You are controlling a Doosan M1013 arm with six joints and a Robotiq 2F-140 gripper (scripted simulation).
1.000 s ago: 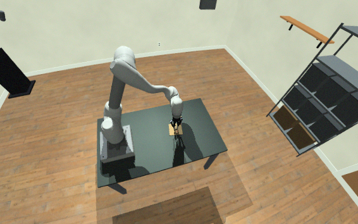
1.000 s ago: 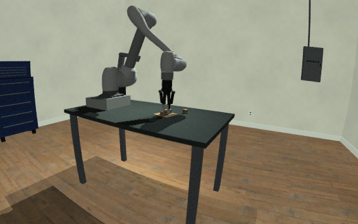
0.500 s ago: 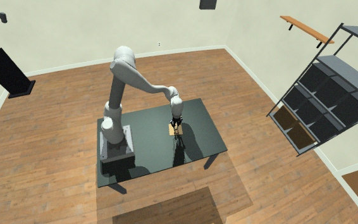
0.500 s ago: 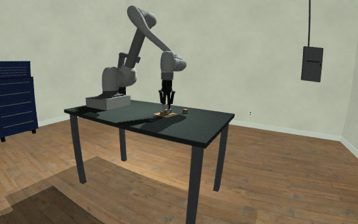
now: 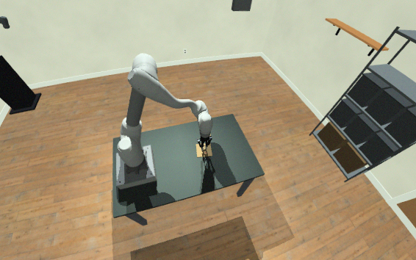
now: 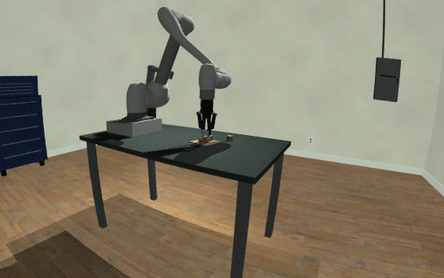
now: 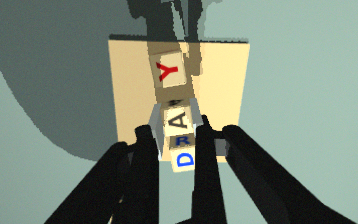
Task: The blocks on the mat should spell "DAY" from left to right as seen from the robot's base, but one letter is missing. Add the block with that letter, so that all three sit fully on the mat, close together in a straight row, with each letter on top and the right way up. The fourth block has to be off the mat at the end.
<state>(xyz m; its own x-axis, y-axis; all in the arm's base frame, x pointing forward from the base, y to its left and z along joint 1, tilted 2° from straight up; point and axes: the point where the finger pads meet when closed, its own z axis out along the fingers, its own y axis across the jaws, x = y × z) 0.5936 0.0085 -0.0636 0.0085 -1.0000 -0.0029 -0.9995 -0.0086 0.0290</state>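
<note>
The tan mat is 40 mm below my hand. The rest, counted from my hand: blue D block (50 mm to the left, 30 mm below); then red Y block (50 mm to the right, 30 mm below).
</note>
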